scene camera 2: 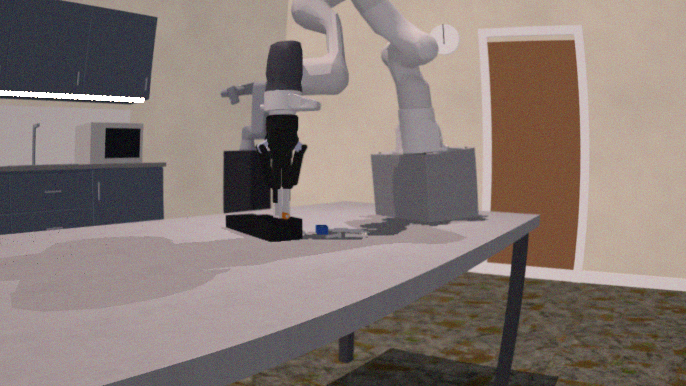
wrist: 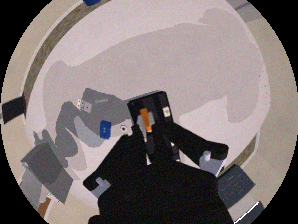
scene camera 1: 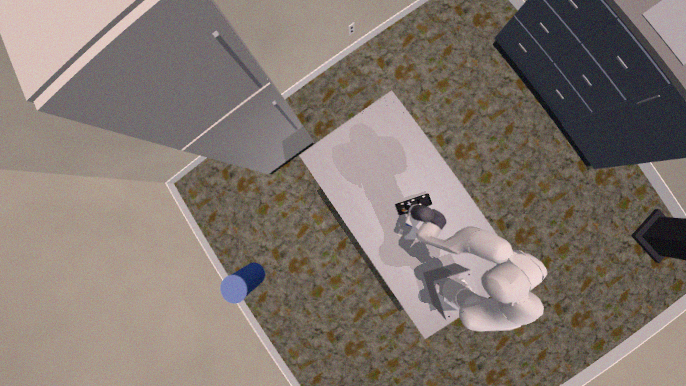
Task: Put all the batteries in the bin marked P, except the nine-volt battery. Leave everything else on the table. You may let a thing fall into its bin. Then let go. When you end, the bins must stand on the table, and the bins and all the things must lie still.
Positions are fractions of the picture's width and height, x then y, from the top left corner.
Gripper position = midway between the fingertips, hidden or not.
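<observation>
A black bin (scene camera 2: 0.41, 0.60) is visible to me, as is my gripper (scene camera 2: 0.41, 0.56). In the wrist view I see my gripper (wrist: 0.49, 0.53) too.
</observation>
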